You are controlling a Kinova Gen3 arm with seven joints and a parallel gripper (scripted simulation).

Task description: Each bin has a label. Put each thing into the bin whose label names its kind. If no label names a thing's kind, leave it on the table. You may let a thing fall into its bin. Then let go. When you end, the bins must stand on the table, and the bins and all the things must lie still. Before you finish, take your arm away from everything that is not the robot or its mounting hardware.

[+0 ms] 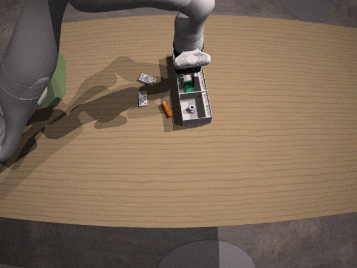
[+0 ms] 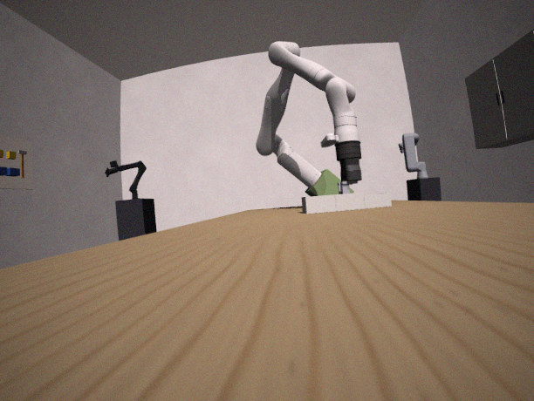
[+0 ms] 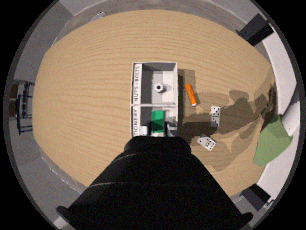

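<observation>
Right now the green block is 1 cm to the left of my hand and 2 cm below it. Round my hand: orange battery: 8 cm behind, 7 cm to the right, 3 cm below.
</observation>
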